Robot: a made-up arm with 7 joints.
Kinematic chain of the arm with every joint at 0, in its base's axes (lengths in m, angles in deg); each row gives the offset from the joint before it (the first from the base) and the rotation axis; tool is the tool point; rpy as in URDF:
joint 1: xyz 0 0 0.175 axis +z
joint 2: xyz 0 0 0 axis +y
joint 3: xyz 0 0 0.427 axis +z
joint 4: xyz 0.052 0 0 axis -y
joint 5: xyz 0.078 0 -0.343 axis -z
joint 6: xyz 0 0 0 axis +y
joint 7: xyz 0.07 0 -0.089 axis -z
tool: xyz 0 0 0 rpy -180 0 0
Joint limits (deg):
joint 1: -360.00..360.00
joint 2: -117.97..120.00
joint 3: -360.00..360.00
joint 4: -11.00..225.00
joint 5: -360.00..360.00
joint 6: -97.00..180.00
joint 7: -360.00..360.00
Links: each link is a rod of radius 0.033 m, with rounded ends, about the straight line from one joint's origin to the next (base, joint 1, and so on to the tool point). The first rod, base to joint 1, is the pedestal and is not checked.
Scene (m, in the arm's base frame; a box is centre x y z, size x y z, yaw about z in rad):
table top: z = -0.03
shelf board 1: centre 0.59 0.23 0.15 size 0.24 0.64 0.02 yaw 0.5
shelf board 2: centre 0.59 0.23 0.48 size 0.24 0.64 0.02 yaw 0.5
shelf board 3: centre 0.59 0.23 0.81 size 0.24 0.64 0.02 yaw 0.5
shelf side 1: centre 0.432 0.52 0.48 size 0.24 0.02 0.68 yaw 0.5
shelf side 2: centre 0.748 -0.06 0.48 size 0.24 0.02 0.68 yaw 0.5
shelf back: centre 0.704 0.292 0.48 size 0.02 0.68 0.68 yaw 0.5
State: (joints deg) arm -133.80 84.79 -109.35 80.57 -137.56 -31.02 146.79
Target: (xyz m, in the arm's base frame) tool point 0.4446 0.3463 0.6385
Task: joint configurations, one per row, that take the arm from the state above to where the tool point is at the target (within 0.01 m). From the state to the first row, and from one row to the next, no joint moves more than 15 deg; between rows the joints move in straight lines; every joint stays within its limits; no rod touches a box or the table.
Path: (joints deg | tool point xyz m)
1: -139.13 70.83 -115.15 84.02 -137.47 -26.65 146.79 | -0.5273 0.1109 0.4206
2: -144.45 56.86 -120.96 87.47 -137.38 -22.27 146.79 | -0.4496 0.1959 0.5481
3: -149.78 42.90 -126.76 90.92 -137.29 -17.90 146.79 | -0.3230 0.2806 0.6509
4: -155.11 28.93 -132.56 94.37 -137.20 -13.53 146.79 | -0.1542 0.3494 0.7174
5: -160.43 14.97 -138.37 97.82 -137.11 -9.15 146.79 | 0.0428 0.3884 0.7391
6: -165.76 1.01 -144.17 101.27 -137.02 -4.78 146.79 | 0.2493 0.3884 0.7124
7: -171.09 -12.96 -149.98 104.72 -136.93 -0.41 146.79 | 0.4447 0.3463 0.6384

